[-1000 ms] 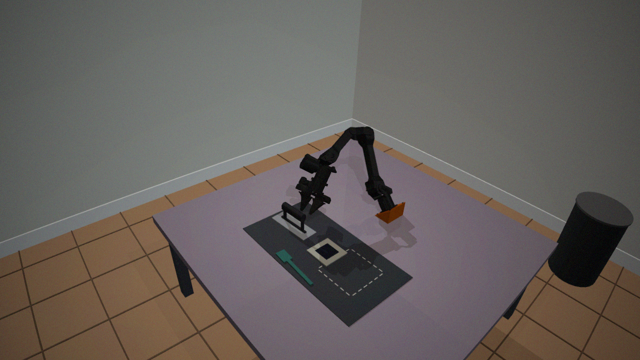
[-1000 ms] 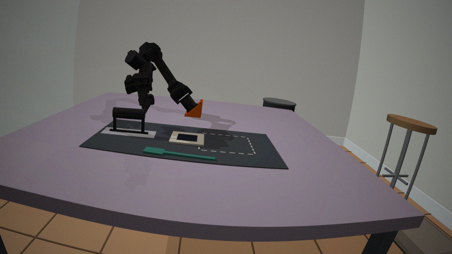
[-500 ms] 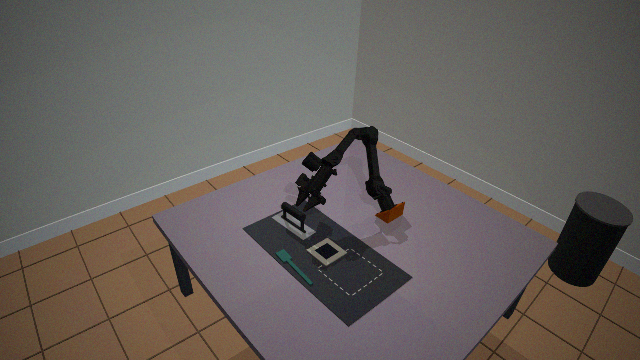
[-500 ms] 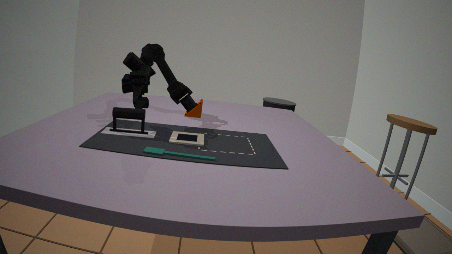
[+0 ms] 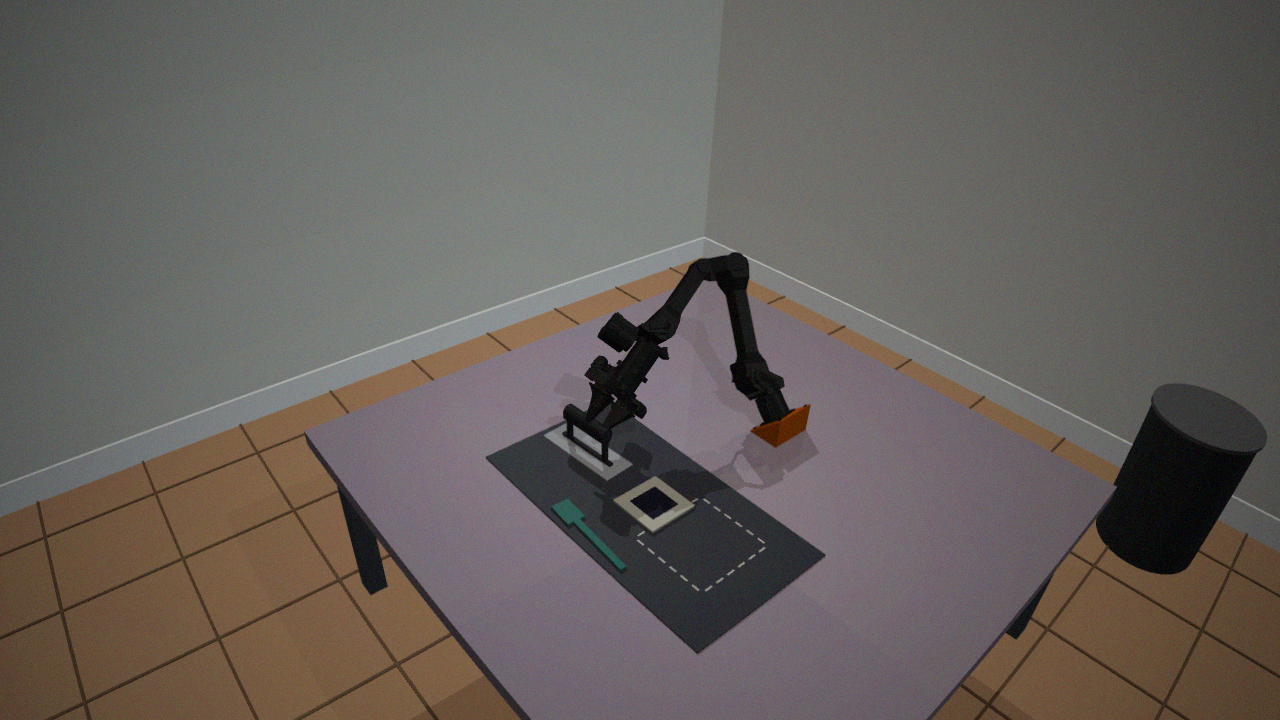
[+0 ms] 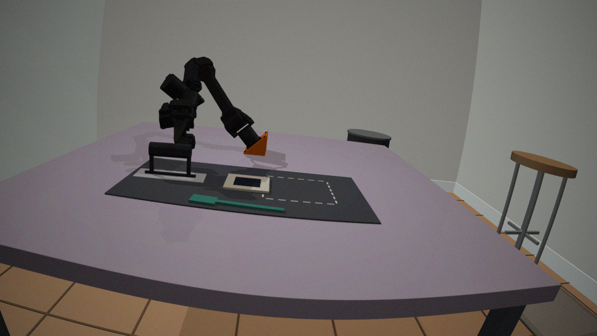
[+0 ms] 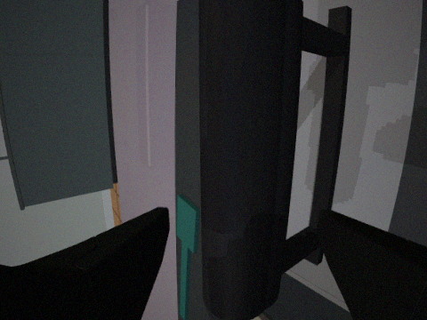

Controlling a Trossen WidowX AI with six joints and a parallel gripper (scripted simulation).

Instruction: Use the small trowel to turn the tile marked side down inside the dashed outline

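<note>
My gripper tip is now 4 cm above the trowel. Round my gripper tip: beige tile 20 cm to the left, 7 cm below, 3 cm ahead; then flat green tool 18 cm ahead, 14 cm to the left, 7 cm below.
</note>
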